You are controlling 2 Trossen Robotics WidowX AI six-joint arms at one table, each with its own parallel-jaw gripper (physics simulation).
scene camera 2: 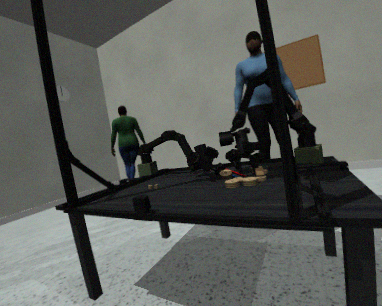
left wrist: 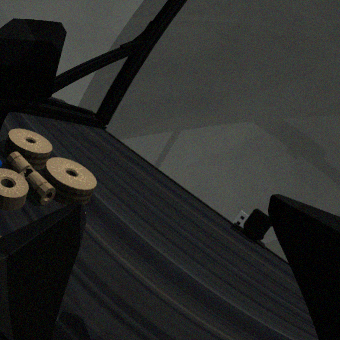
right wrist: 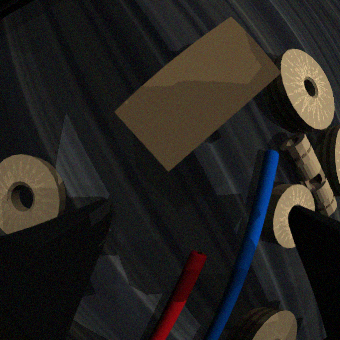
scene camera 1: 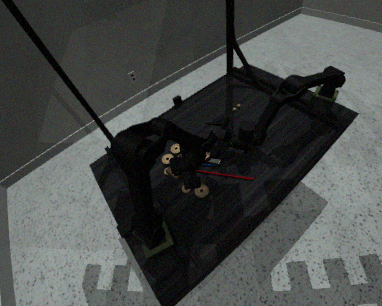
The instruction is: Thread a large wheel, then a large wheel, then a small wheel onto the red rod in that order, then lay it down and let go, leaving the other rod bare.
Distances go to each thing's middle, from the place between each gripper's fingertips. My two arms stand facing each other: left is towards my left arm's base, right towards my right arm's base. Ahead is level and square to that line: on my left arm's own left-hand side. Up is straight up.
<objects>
My right gripper is now 50 mm to the left of the wooden block [right wrist: 185, 101], 20 mm past it and 10 mm below it. The rest, counted from my right hand: blue rod [right wrist: 253, 228] (60 mm to the left, 10 mm below, 10 mm ahead).
Right now the blue rod is 100 mm to the right of my left hand, 80 mm below it and 70 mm ahead of it. From my left hand the other things lie so: wooden block (210 mm to the right, 60 mm below, 40 mm ahead).
</objects>
